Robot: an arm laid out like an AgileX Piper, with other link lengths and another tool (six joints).
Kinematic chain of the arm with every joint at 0, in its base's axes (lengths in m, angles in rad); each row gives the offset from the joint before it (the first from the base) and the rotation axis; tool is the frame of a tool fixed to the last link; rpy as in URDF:
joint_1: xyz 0 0 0.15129 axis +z
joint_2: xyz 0 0 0 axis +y
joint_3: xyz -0.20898 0 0.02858 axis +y
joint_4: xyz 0.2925 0 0.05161 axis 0.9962 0 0.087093
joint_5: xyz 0 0 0 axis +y
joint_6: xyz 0.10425 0 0.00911 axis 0.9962 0 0.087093
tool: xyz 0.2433 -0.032 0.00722 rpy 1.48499 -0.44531 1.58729
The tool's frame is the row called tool.
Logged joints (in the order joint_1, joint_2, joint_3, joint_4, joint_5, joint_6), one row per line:
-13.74 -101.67 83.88 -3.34 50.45 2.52
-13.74 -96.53 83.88 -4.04 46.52 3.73
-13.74 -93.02 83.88 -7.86 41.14 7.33
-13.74 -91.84 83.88 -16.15 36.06 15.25
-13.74 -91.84 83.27 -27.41 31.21 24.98
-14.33 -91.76 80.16 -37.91 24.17 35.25
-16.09 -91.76 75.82 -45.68 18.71 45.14
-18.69 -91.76 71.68 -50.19 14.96 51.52
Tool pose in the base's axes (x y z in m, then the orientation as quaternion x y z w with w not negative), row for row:
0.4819 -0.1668 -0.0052 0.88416 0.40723 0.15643 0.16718
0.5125 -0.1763 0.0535 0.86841 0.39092 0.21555 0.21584
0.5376 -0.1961 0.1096 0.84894 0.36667 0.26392 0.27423
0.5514 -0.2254 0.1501 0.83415 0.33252 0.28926 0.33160
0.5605 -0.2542 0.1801 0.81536 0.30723 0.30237 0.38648
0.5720 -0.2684 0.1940 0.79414 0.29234 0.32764 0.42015
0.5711 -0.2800 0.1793 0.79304 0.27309 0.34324 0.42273
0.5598 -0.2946 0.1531 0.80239 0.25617 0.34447 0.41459
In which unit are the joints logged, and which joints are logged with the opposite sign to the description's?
The joints are logged in degrees. Opposite sign: joint_2, joint_3.
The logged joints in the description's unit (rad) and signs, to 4 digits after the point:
-0.2398 1.7745 -1.4640 -0.0583 0.8805 0.0440
-0.2398 1.6848 -1.4640 -0.0705 0.8119 0.0651
-0.2398 1.6235 -1.4640 -0.1372 0.7180 0.1279
-0.2398 1.6029 -1.4640 -0.2819 0.6294 0.2662
-0.2398 1.6029 -1.4533 -0.4784 0.5447 0.4360
-0.2501 1.6015 -1.3991 -0.6617 0.4218 0.6152
-0.2808 1.6015 -1.3233 -0.7973 0.3266 0.7878
-0.3262 1.6015 -1.2511 -0.8760 0.2611 0.8992

